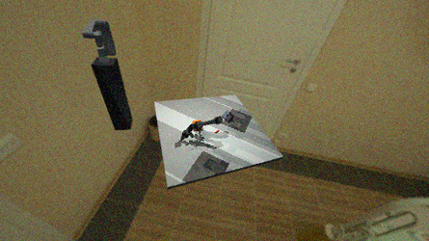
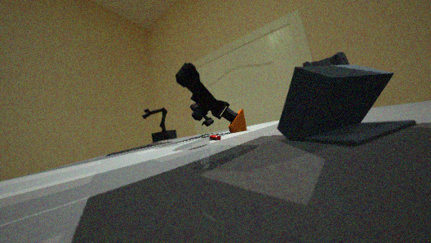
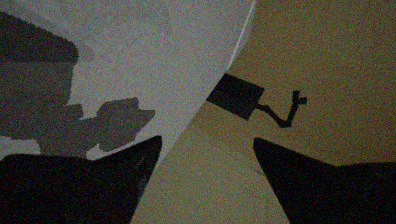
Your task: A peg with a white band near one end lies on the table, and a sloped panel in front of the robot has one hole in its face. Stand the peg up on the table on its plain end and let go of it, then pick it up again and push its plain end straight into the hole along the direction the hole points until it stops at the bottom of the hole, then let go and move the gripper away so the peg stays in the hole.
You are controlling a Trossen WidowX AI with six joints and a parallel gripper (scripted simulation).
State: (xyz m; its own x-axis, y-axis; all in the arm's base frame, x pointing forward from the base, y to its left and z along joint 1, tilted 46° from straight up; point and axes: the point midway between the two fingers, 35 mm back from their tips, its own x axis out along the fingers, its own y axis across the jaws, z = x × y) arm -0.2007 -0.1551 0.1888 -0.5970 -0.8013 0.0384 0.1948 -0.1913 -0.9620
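Right now the red peg is 470 mm ahead of my gripper tip, 200 mm to the left of it and 100 mm below it. Also, from my gripper tip: sloped panel (670 mm ahead, 420 mm to the left, 60 mm below).
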